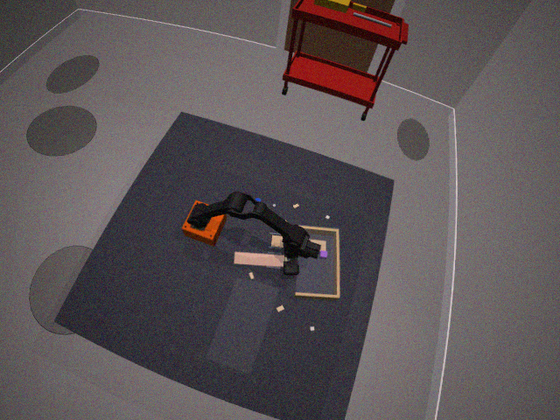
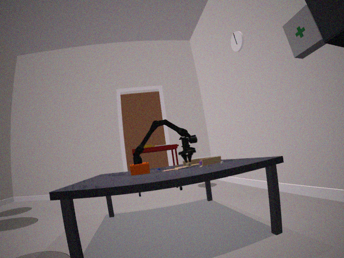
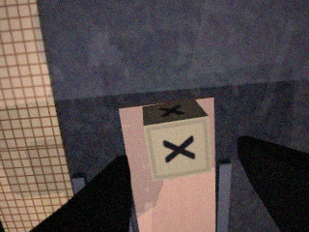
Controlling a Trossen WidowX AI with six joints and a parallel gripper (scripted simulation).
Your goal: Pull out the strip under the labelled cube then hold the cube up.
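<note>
The labelled cube lies 20 mm below my gripper tip. From my gripper tip the other things lie so: pink strip: 110 mm behind, 40 mm below, 20 mm to the right; blue disc: 260 mm to the left, 210 mm behind, 30 mm below.
</note>
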